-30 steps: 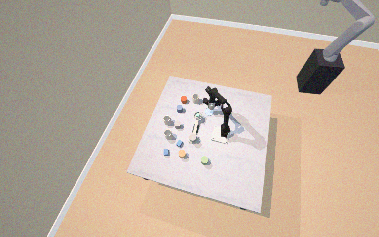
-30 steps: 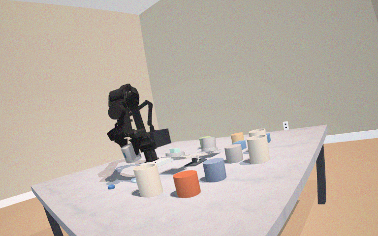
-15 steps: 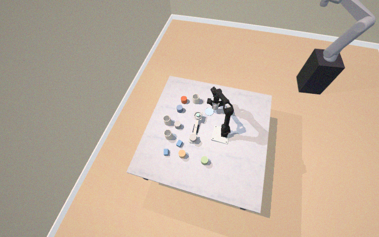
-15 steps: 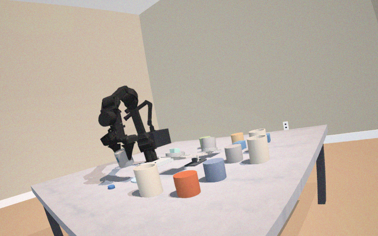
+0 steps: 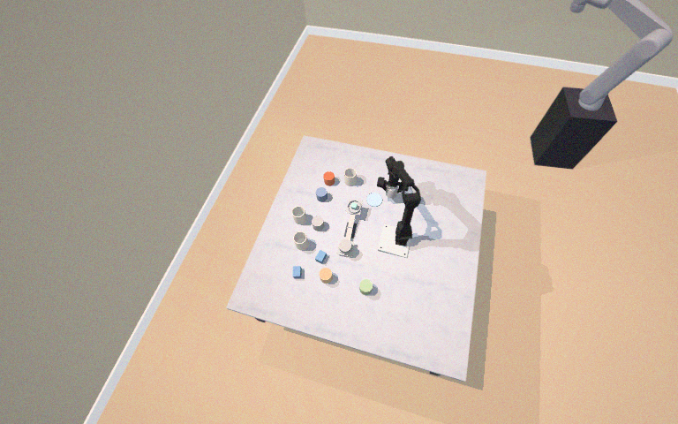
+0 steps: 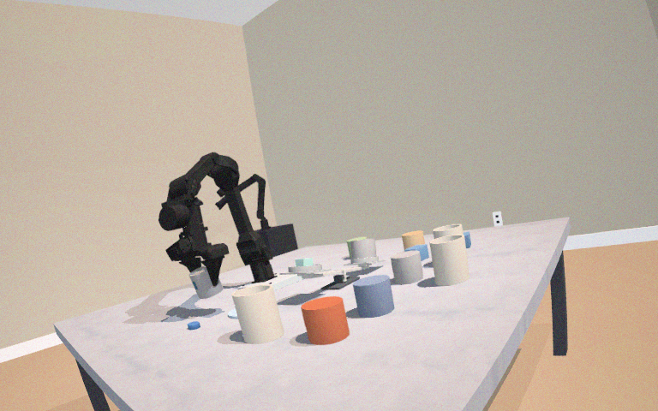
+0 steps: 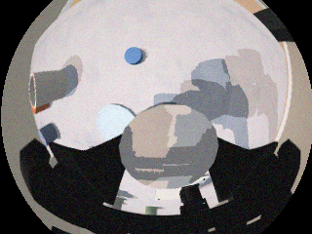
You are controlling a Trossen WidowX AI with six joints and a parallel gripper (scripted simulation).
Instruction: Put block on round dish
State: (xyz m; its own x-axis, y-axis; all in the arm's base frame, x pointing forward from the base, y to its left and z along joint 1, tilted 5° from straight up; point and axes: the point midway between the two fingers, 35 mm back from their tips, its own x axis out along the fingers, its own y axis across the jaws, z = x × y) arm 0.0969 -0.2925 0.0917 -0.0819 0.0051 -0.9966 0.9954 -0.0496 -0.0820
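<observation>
My gripper tip is now 21 cm short of the teal block, 14 cm to the right of it and 1 cm below it. Round my gripper tip: small balance: 27 cm to the left, 22 cm ahead, 4 cm below; pale blue round dish: 10 cm ahead, 7 cm below, 3 cm to the left; small blue disc: 10 cm to the right, 7 cm below, 5 cm ahead.
</observation>
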